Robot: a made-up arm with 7 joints.
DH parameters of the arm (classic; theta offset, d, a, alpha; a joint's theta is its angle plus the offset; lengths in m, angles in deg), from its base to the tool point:
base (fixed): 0 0.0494 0 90
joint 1: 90 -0.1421 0.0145 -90
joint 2: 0 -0.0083 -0.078 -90
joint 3: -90 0.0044 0.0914 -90
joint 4: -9.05 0 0.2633 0
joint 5: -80.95 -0.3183 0.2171 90
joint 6: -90 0.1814 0.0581 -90
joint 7: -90 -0.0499 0.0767 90
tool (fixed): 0 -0.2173 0 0
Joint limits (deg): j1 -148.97..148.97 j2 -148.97..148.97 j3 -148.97..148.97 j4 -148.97..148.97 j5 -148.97..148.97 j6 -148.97..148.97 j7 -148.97..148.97
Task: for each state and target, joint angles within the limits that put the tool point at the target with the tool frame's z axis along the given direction. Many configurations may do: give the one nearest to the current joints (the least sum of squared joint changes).
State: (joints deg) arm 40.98 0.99 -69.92 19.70 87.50 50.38 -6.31
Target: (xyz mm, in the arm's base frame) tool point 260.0 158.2 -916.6 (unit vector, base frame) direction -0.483 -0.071 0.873
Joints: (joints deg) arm 17.51 5.27 -52.20 24.51 91.89 33.96 -25.44
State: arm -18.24 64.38 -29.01 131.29 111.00 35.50 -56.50
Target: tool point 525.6 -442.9 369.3 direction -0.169 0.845 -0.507
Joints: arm -36.58 81.59 -65.30 111.71 98.06 44.69 -76.41
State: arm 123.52 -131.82 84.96 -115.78 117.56 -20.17 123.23
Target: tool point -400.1 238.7 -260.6 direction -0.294 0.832 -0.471
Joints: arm 102.33 -120.35 70.03 -130.81 111.16 13.32 134.78
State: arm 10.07 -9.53 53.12 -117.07 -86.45 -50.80 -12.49
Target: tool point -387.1 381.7 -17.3 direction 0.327 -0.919 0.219
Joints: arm 1.68 11.61 70.79 -128.01 -55.73 -71.02 -8.75
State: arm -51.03 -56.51 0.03 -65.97 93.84 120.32 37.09
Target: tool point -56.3 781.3 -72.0 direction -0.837 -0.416 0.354
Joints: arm -81.52 -23.24 40.43 -72.09 41.65 140.57 20.17
